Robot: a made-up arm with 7 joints.
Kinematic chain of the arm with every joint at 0, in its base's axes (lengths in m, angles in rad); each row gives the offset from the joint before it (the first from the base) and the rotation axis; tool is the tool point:
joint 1: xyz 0 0.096 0 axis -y
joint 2: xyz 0 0.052 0 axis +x
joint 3: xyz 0 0 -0.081 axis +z
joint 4: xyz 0 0 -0.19 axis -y
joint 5: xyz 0 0 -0.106 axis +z
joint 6: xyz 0 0 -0.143 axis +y
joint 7: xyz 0 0 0 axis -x
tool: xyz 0 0 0
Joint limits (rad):
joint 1: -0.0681..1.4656
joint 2: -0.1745..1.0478
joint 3: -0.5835..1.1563
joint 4: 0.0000..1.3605
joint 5: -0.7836..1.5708
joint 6: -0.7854..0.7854
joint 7: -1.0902..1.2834
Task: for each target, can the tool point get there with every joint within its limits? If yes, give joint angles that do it. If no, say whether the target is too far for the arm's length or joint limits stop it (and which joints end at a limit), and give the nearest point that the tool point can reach.
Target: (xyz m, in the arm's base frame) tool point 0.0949 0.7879 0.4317
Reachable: no: too far | nearest point 0.1182 0.5499 0.1697 | short by 0.355 m
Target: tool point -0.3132 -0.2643 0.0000
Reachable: no: joint limits stop it (at a limit: joint 1, joint 2, joint 3, joint 4) | nearest point 0.1827 -0.0402 -0.3079 | short by 0.625 m
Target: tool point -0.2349 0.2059 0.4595
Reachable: no: joint limits stop it (at a limit: joint 1, joint 2, joint 4) | nearest point 0.0700 0.4928 0.1996 | short by 0.493 m
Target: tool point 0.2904 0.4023 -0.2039
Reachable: yes | joints 0.2762 0.8526 -0.1767 1.1501 -0.1233 -0.4321 -0.2221
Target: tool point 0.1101 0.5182 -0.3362
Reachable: yes | joints 0.0825 0.8690 -0.2822 0.3502 -0.1372 -0.2933 -0.7132
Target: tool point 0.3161 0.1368 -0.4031
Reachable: yes | joints 0.5034 -0.0537 0.1910 0.3439 1.0401 -0.4278 0.8353
